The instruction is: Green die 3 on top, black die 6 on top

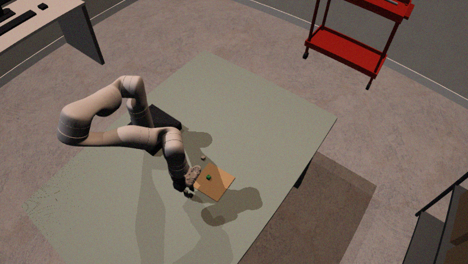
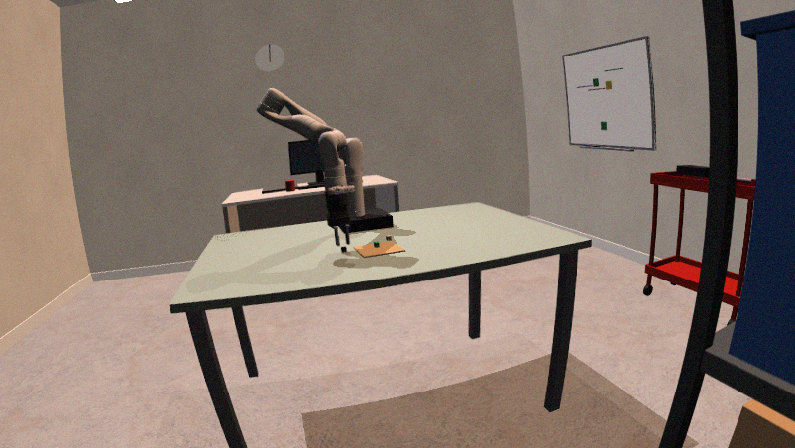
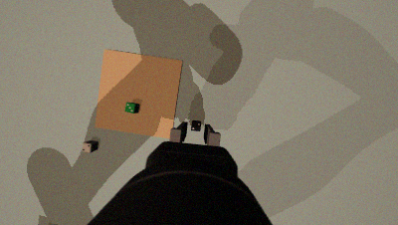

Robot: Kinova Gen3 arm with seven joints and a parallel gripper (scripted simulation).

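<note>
My hand is 3 cm above the black die. Round my hand: green die: 11 cm to the left, 3 cm below, 2 cm ahead; then white die: 18 cm to the left, 6 cm behind, 3 cm below; then orange mat: 11 cm to the left, 4 cm below, 4 cm ahead.
</note>
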